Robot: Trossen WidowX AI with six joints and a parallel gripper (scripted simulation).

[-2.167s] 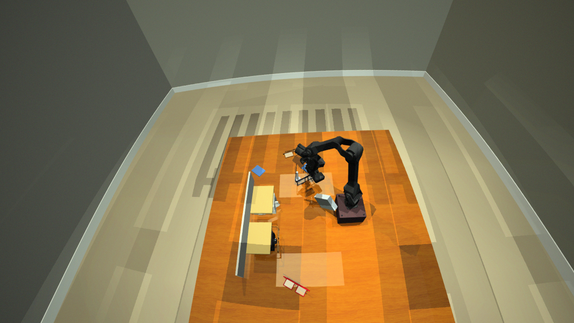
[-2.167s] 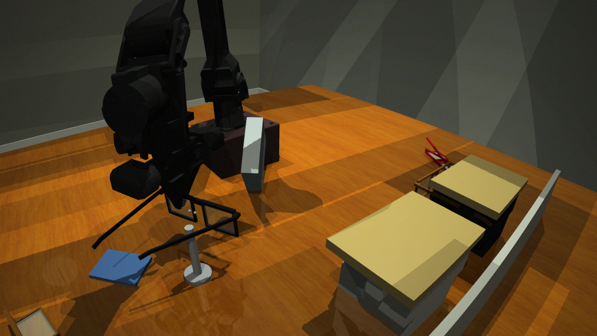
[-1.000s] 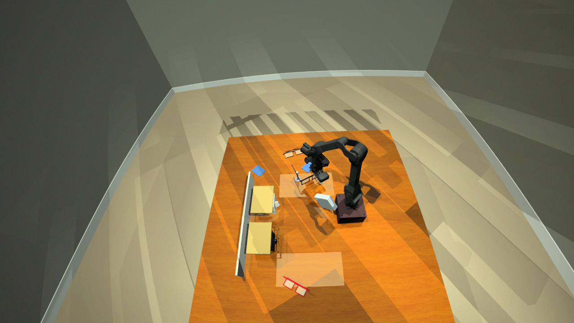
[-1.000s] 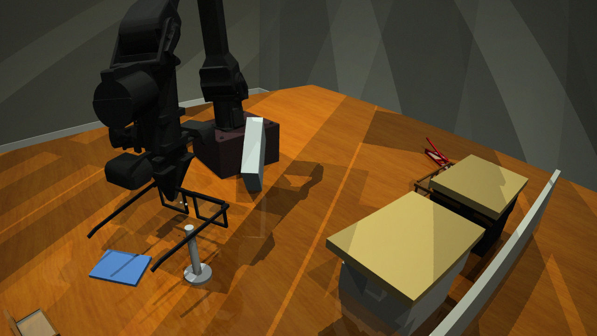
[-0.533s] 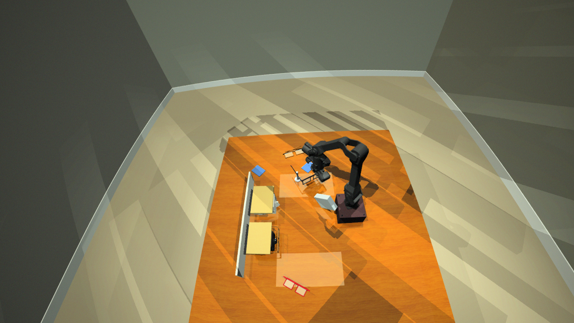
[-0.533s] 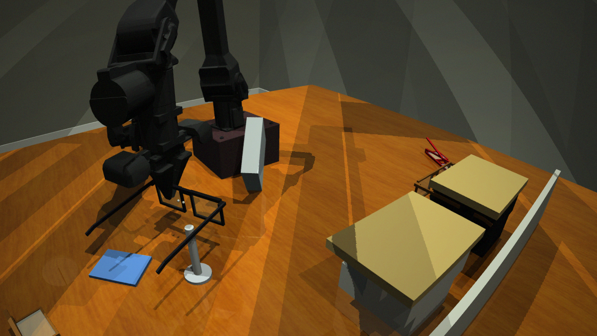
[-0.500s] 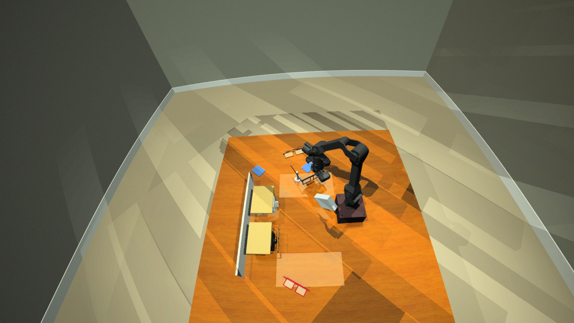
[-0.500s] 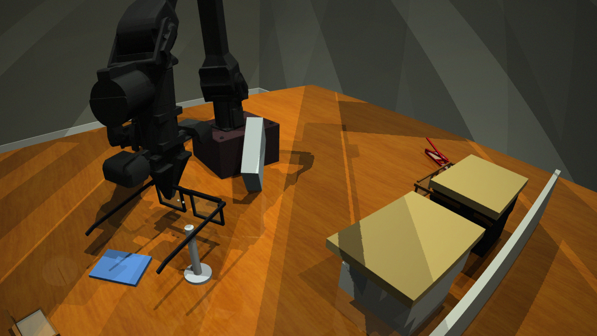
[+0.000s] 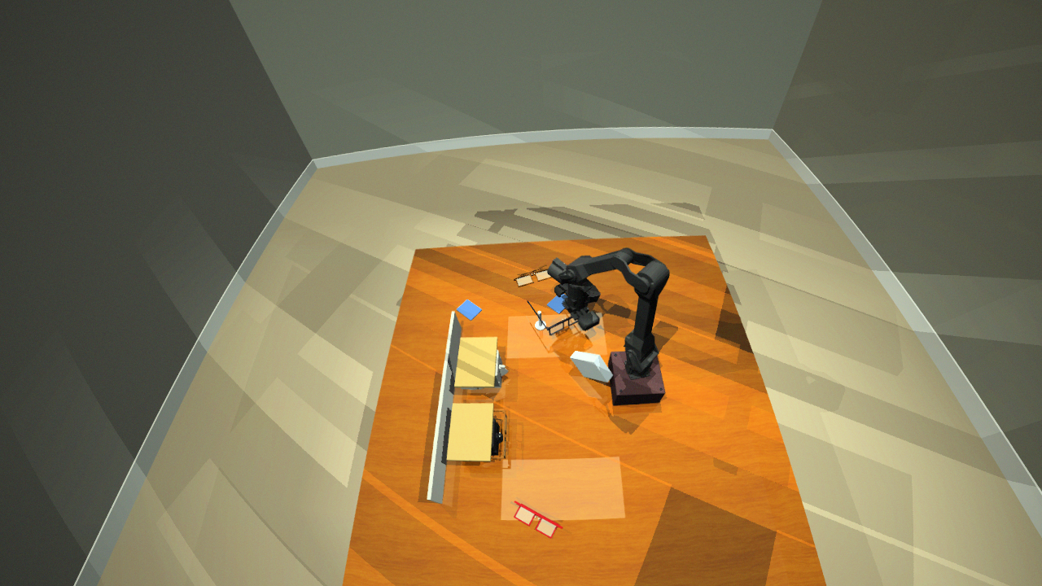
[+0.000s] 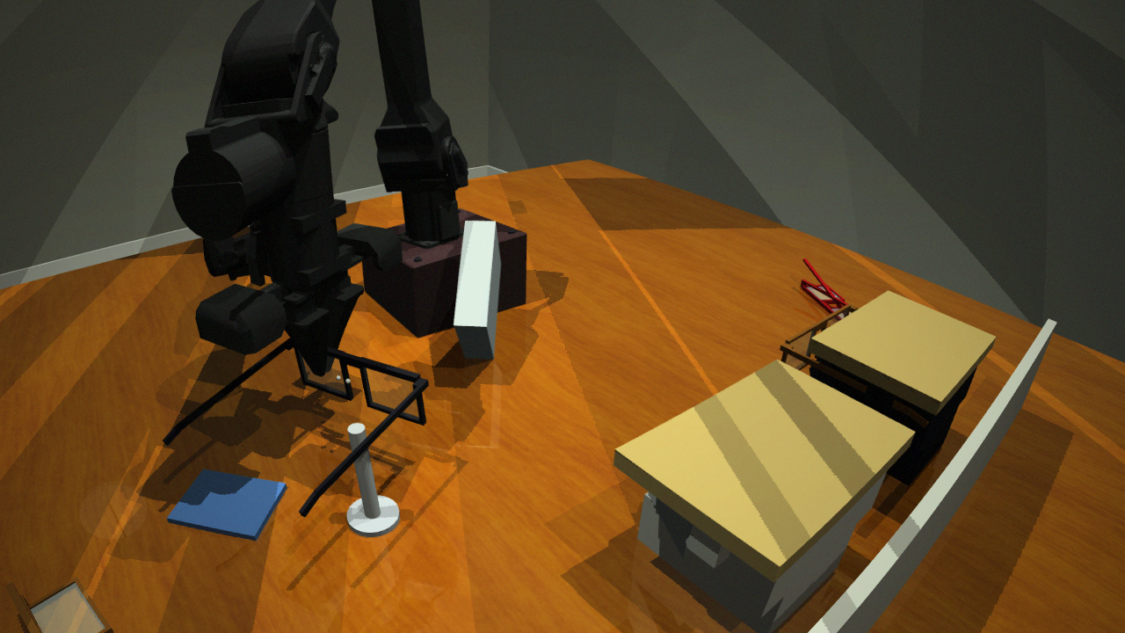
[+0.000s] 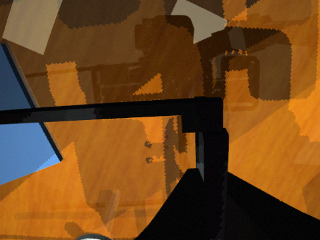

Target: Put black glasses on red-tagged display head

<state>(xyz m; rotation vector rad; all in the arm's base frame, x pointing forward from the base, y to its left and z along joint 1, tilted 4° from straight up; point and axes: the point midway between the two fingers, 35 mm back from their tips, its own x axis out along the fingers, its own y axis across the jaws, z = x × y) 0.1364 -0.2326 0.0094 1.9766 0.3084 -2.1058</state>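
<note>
The white block lies 19 cm to the left of my gripper tip and 1 cm above it. From my gripper tip the other things lie so: dark head (35 cm ahead, 34 cm to the left); grey post (12 cm ahead, 4 cm to the right, 4 cm below); pale head (32 cm ahead, 12 cm to the left).
</note>
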